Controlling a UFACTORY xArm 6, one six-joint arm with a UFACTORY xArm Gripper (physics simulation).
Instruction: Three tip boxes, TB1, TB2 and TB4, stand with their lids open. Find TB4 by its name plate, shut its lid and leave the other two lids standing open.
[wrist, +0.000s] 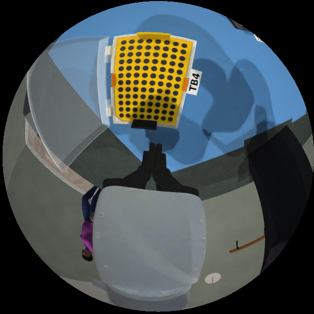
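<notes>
The tip box TB4 (152, 75) is yellow with rows of dark holes and stands at the upper middle of the wrist view. Its white name plate (194, 82) is at its right side. Its clear lid (75, 95) stands open to the left, joined by white hinges on the box's left edge. My gripper (154, 150) is shut and empty; its fingertips show below the box's near edge in the view, apart from the lid. A small part of another box (242, 22) shows at the upper right edge; its name plate is cut off and unreadable.
The boxes stand on a blue table top (225, 145). A large black object (285, 185) is at the right. Beyond the table edge are the grey floor (230, 215), a brown bar (247, 244), a white disc (212, 278) and a person in purple (87, 235) at the lower left.
</notes>
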